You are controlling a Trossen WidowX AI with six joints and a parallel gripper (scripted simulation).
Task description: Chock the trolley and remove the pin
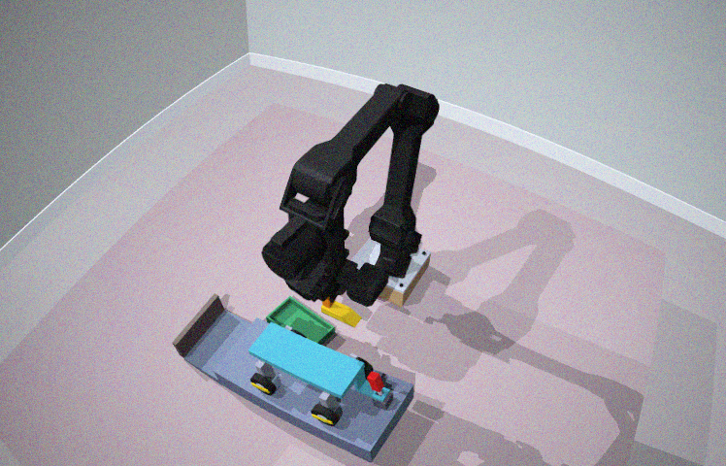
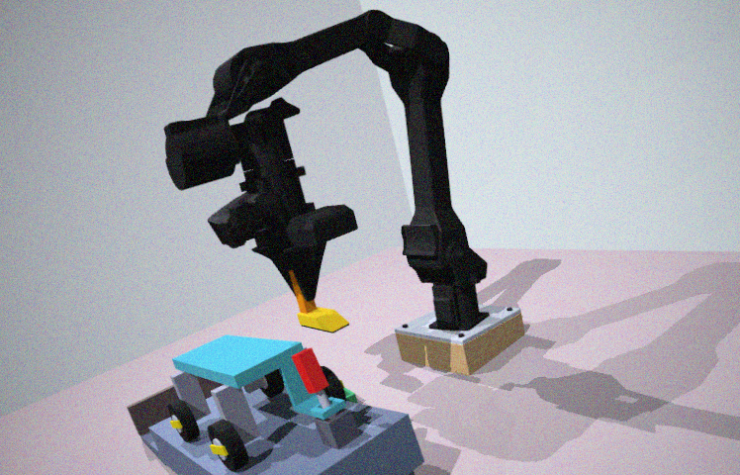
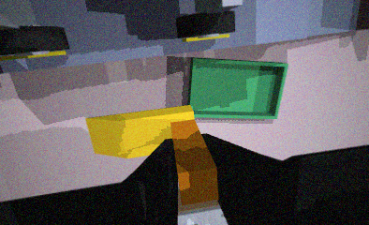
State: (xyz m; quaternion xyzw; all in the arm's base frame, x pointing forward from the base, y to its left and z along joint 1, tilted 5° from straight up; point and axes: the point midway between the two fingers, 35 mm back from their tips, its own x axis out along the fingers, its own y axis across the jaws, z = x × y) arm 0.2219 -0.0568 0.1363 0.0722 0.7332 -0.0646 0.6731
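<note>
Right now my gripper tip is 130 mm to the right of the red-headed stop pin, 120 mm short of it and 30 mm above it. From my gripper tip the other things lie so: yellow chock 20 mm to the left, 10 mm below, 10 mm ahead; then blue-grey ramp 120 mm below, 120 mm ahead; then trolley 120 mm ahead, 60 mm below, 10 mm to the left.
</note>
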